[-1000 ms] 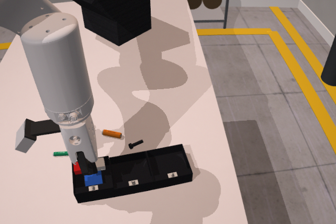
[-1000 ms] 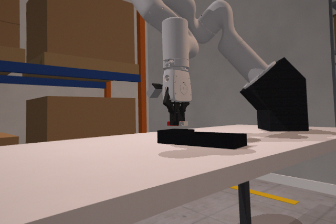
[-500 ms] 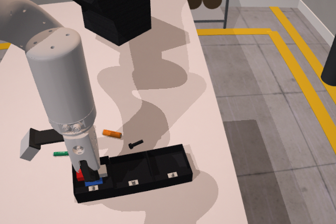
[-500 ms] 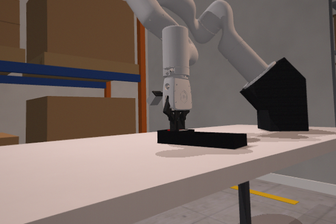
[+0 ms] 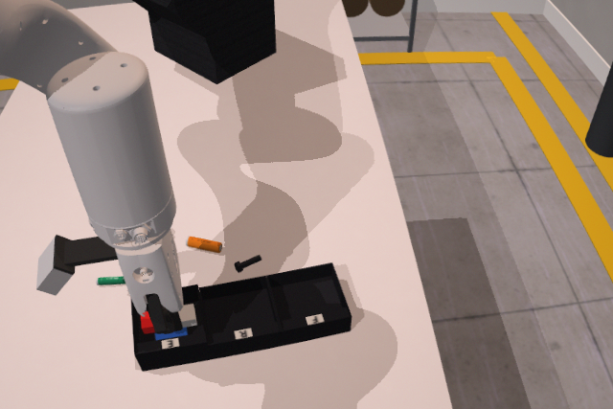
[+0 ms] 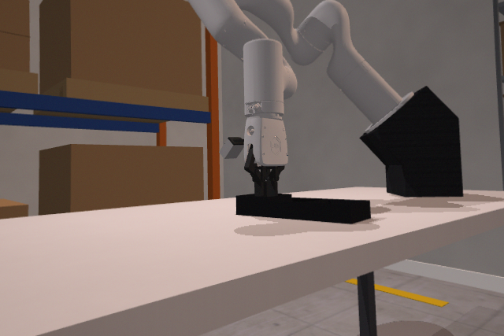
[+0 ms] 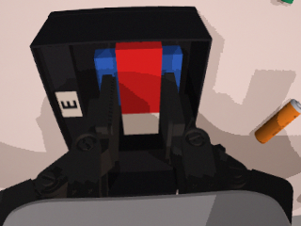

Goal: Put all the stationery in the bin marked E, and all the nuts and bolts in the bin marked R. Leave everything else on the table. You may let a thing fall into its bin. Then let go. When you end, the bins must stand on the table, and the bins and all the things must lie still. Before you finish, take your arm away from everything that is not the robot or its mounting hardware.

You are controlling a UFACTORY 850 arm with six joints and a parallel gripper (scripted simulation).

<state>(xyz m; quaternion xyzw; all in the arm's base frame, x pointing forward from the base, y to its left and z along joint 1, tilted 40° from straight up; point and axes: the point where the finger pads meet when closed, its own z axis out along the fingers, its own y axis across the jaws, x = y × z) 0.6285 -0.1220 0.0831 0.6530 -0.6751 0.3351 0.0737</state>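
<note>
My hand is 10 mm to the right of the eraser and 20 mm above it. The rest, counted from my hand: blue block 30 mm below; green battery 100 mm behind, 60 mm to the right, 40 mm below; black three-compartment tray 20 mm ahead, 80 mm to the left, 30 mm below.
</note>
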